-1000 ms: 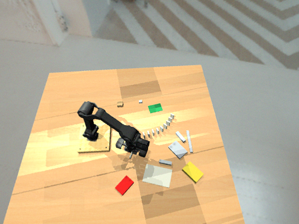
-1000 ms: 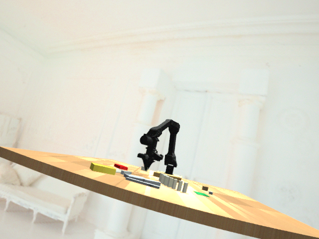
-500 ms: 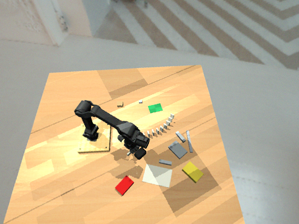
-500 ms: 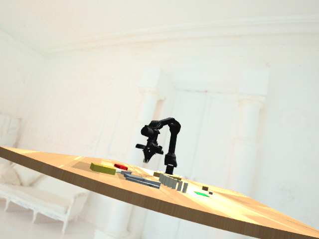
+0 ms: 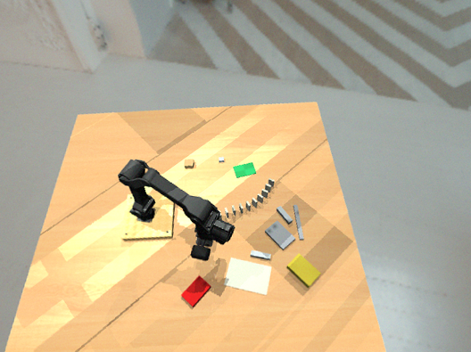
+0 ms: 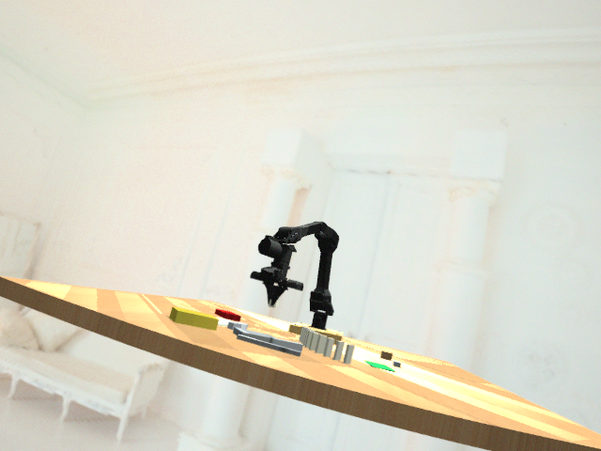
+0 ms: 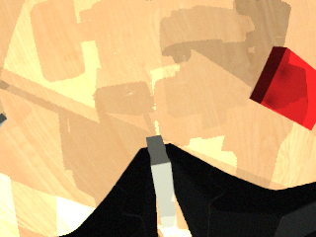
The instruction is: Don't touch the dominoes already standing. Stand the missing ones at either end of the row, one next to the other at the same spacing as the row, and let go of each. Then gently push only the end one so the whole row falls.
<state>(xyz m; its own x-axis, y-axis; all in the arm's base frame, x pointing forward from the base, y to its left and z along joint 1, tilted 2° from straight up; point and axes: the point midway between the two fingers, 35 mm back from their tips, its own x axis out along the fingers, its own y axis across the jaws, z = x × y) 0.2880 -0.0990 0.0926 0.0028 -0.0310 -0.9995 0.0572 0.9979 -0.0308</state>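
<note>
Right now the white sheet is 16 cm ahead of my gripper tip, 8 cm to the right of it and 8 cm below it. Also, from my gripper tip: red block (16 cm to the right, 8 cm below, 2 cm behind); light grey piece (20 cm ahead, 8 cm below, 1 cm to the left); grey plate (27 cm ahead, 10 cm to the left, 8 cm below).
</note>
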